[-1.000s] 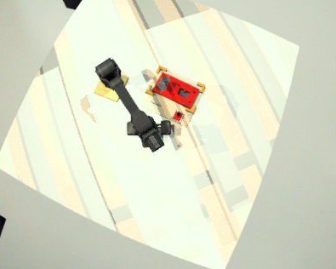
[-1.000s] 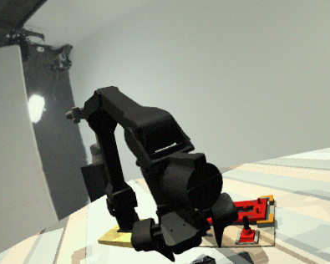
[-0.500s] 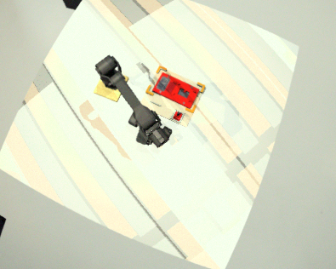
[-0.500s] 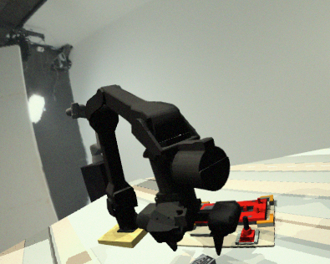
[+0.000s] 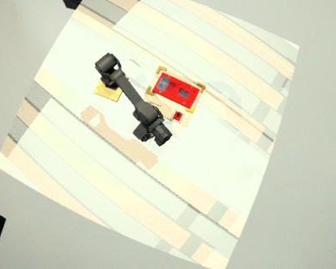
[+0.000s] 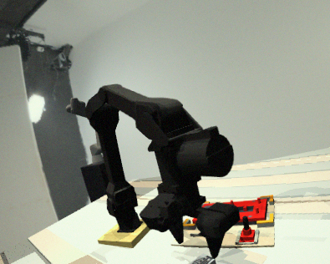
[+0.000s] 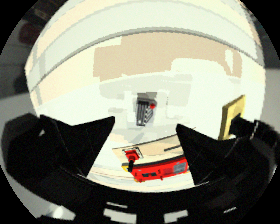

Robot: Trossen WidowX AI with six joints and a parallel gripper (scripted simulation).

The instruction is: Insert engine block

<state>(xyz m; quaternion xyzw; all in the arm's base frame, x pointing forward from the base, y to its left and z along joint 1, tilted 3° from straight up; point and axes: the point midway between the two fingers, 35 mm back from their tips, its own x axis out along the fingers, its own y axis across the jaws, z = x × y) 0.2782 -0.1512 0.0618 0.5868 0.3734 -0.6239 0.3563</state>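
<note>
Now: the engine block 5 cm below my gripper tip. Round my gripper tip: black upright post (11 cm to the left, 8 cm ahead, 3 cm below).
</note>
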